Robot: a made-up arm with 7 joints.
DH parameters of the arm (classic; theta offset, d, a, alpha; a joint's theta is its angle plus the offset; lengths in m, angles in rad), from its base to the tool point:
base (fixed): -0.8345 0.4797 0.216 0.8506
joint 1: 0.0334 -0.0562 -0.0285 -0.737
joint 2: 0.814 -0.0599 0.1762 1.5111
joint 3: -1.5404 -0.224 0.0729 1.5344
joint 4: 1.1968 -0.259 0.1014 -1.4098
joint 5: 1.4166 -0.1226 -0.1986 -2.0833
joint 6: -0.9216 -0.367 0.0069 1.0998
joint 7: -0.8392 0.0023 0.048 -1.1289
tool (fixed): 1.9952 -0.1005 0 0
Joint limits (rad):
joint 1: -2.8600..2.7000
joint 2: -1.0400..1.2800
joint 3: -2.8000..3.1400
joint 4: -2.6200..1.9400
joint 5: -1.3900..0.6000
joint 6: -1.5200..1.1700
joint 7: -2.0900..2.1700
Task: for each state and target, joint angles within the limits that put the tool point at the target. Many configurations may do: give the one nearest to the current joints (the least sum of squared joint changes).
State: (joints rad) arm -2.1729 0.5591 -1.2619 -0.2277 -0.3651 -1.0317 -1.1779
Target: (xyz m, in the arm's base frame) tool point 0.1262 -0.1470 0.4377
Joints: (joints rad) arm -2.1042 0.6433 -1.5871 0.1502 -0.5268 -1.0236 -1.0181
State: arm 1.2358 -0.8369 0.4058 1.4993 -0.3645 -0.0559 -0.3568
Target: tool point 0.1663 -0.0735 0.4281
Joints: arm 0.8912 -1.0400 0.0955 1.4549 -0.6719 -0.2940 -0.8663
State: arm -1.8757 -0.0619 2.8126 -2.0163 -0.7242 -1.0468 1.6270
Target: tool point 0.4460 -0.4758 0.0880
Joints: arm -1.9973 -0.1890 2.7496 -2.0154 -0.3888 -1.0316 1.5080
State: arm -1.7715 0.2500 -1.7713 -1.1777 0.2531 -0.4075 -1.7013
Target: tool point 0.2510 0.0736 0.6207
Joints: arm -1.7768 -0.0059 -1.5278 -0.6149 -0.2547 -0.5902 -2.0074
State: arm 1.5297 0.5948 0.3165 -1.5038 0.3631 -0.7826 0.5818
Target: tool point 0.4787 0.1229 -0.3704
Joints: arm 1.5945 0.7061 0.2873 -1.6795 0.5326 -0.7951 0.5027
